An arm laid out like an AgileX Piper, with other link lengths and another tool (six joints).
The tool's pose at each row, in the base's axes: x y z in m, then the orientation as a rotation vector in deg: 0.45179 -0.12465 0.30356 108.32 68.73 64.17; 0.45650 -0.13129 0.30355 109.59 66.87 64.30; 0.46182 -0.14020 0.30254 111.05 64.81 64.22; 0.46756 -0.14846 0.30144 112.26 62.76 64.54; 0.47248 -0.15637 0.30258 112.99 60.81 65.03; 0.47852 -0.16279 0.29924 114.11 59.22 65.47; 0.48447 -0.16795 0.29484 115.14 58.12 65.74; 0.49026 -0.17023 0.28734 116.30 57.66 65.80; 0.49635 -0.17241 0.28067 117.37 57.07 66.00; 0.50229 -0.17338 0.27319 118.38 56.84 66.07; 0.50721 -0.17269 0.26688 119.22 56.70 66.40; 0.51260 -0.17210 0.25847 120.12 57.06 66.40; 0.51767 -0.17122 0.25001 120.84 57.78 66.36; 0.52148 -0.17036 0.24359 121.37 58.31 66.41
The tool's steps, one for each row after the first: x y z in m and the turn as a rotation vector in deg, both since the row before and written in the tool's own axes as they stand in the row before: -0.00504 0.00439 0.00464 -0.26 -0.73 1.53; -0.00712 0.00484 0.00588 -0.21 -0.95 1.65; -0.00621 0.00482 0.00637 -0.38 -0.63 1.67; -0.00509 0.00632 0.00471 -0.64 -0.43 1.42; -0.00502 0.00242 0.00760 -0.14 -0.35 1.49; -0.00430 0.00102 0.00787 0.10 -0.28 1.16; -0.00318 -0.00289 0.00875 0.57 -0.21 0.88; -0.00264 -0.00206 0.00866 0.43 -0.14 0.94; -0.00207 -0.00329 0.00878 0.60 -0.11 0.70; -0.00057 -0.00356 0.00718 0.53 0.13 0.66; -0.00151 -0.00484 0.00862 0.85 0.05 0.35; -0.00145 -0.00502 0.00841 0.93 0.15 0.08; -0.00098 -0.00383 0.00639 0.68 0.17 0.09
